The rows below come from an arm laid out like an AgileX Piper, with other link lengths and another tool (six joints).
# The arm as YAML. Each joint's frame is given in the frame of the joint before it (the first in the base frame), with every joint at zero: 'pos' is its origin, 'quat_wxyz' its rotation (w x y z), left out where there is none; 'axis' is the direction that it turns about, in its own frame. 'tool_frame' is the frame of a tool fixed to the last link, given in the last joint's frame.
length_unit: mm
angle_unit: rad
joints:
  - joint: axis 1
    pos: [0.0, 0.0, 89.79]
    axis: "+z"
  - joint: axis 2
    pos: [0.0, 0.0, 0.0]
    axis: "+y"
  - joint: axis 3
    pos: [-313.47, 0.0, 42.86]
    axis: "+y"
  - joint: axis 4
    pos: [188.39, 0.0, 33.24]
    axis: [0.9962, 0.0, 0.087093]
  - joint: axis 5
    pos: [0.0, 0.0, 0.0]
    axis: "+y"
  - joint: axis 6
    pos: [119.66, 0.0, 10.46]
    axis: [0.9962, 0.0, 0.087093]
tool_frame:
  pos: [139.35, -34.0, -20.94]
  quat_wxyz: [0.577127, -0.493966, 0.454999, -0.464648]
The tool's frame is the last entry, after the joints.
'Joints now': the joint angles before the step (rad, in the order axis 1, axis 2, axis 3, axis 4, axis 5, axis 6). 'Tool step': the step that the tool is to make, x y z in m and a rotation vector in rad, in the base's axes. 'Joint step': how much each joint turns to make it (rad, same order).
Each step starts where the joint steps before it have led.
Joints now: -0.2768 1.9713 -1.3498 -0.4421 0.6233 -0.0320
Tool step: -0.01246 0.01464 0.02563 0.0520 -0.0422 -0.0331
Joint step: 0.0000 -0.0906 0.0000 0.1016 0.0595 -0.0399
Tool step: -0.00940 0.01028 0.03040 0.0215 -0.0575 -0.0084
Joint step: 0.0000 -0.0949 0.0000 0.0603 0.0413 -0.0308
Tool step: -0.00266 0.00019 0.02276 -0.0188 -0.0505 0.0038
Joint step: -0.0001 -0.0577 0.0000 -0.0015 0.0032 -0.0050
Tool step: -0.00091 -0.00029 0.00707 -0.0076 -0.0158 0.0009
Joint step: 0.0000 -0.0173 0.0000 -0.0031 0.0000 0.0000
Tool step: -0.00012 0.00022 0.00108 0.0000 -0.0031 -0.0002
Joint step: 0.0001 -0.0030 0.0000 0.0008 -0.0001 0.0001
